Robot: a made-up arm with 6 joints.
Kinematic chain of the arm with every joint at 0, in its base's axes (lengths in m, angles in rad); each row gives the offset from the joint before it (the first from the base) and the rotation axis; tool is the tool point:
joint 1: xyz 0 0 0.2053 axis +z
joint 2: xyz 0 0 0 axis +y
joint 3: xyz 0 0 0.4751 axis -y
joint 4: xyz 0 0 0 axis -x
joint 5: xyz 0.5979 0 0 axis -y
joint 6: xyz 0 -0.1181 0 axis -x
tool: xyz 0 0 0
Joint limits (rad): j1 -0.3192..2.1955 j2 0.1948..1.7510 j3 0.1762..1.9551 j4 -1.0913..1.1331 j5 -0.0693..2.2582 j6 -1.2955..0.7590
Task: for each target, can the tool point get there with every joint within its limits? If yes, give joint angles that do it. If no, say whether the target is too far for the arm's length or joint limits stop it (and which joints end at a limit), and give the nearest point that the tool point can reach.
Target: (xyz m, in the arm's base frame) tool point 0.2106 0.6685 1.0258
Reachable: yes | joints 1.4197 0.6459 1.5531 -0.4244 1.8630 -1.0070
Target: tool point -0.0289 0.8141 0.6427
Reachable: yes | joints 1.7516 0.4535 0.4791 -0.0419 0.8825 -0.5389
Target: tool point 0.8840 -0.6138 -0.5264
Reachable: no: too far | nearest point 0.7801 -0.3822 -0.3302 | short by 0.321 m
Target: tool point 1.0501 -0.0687 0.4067
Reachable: yes | joints 0.0386 1.2368 1.3883 -0.3918 0.8037 -0.5418
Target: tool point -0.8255 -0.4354 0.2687
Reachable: no: joint limits stop it (at a limit: joint 1, joint 3, joint 4) | nearest point -0.3613 0.5943 0.5444 | short by 1.163 m
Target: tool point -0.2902 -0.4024 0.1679
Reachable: no: joint limits stop it (at a limit: joint 1, joint 2, joint 3) | nearest point 0.3300 -0.1848 -0.4774 | short by 0.921 m
